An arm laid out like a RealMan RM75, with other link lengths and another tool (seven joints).
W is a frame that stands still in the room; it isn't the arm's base.
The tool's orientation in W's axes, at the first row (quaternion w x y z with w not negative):
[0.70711 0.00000 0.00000 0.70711]
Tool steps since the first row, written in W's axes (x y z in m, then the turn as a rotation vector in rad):
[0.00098 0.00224 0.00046 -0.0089 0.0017 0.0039]
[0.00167 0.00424 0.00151 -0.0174 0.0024 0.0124]
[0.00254 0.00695 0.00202 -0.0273 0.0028 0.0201]
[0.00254 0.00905 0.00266 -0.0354 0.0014 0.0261]
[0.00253 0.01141 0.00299 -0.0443 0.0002 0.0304]
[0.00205 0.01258 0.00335 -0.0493 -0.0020 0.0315]
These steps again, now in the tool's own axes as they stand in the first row. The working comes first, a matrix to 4 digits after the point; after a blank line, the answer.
The tool's axes in the first row as the columns of a matrix, in W's axes (used below as rounded here):
[0.0000 -1.0000 0.0000]
[1.0000 0.0000 0.0000]
[0.0000 0.0000 1.0000]

[0.00224 -0.00098 0.00046 0.0017 0.0089 0.0039]
[0.00424 -0.00167 0.00151 0.0024 0.0174 0.0124]
[0.00695 -0.00254 0.00202 0.0028 0.0273 0.0201]
[0.00905 -0.00254 0.00266 0.0014 0.0354 0.0261]
[0.01141 -0.00253 0.00299 0.0002 0.0443 0.0304]
[0.01258 -0.00205 0.00335 -0.0020 0.0493 0.0315]

